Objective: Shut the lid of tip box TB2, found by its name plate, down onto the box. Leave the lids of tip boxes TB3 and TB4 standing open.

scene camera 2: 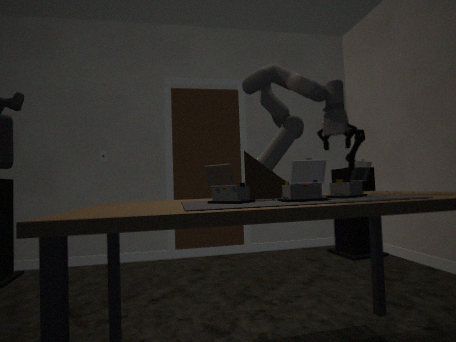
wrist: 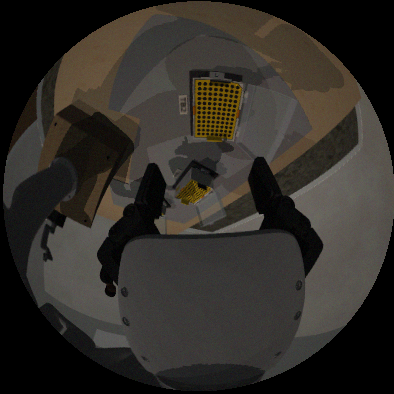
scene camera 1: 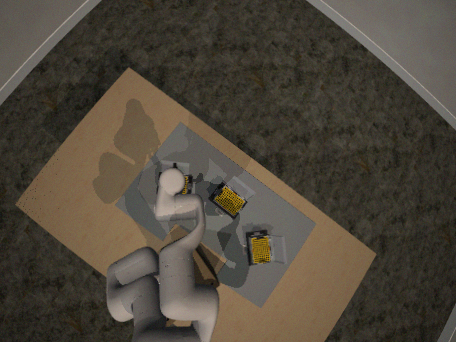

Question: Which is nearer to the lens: the lid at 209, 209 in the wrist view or the tip box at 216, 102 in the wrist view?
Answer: The tip box.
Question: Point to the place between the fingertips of my gripper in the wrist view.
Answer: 205, 169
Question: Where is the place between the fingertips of my gripper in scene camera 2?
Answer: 337, 149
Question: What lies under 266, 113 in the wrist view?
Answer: A lid.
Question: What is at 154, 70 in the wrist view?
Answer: A grey mat.
